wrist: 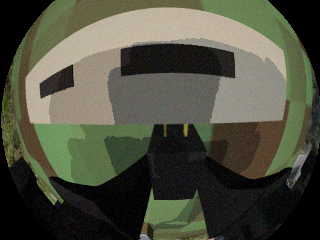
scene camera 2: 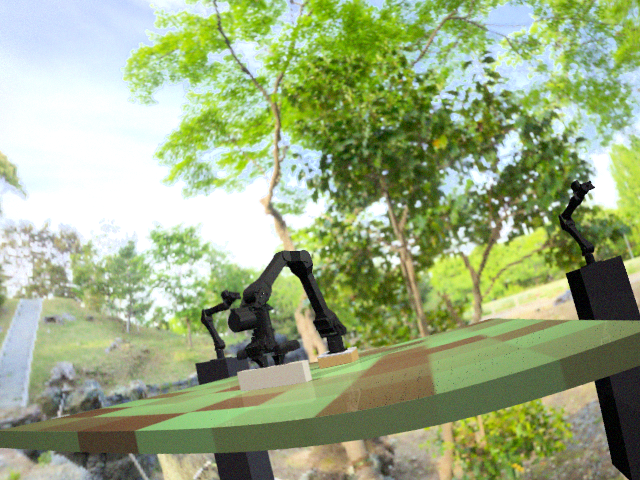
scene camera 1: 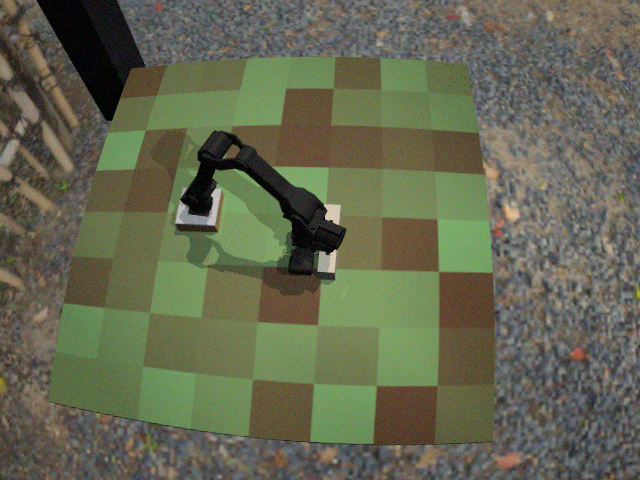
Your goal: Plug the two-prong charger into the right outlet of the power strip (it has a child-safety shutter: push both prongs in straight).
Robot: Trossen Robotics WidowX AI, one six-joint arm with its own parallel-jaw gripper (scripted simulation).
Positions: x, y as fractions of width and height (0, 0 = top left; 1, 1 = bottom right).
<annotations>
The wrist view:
my gripper: 0.54, 0.65
black two-prong charger: 0.55, 0.64, held by my gripper
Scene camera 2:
my gripper: 0.43, 0.79
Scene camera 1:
my gripper: 0.48, 0.53
</annotations>
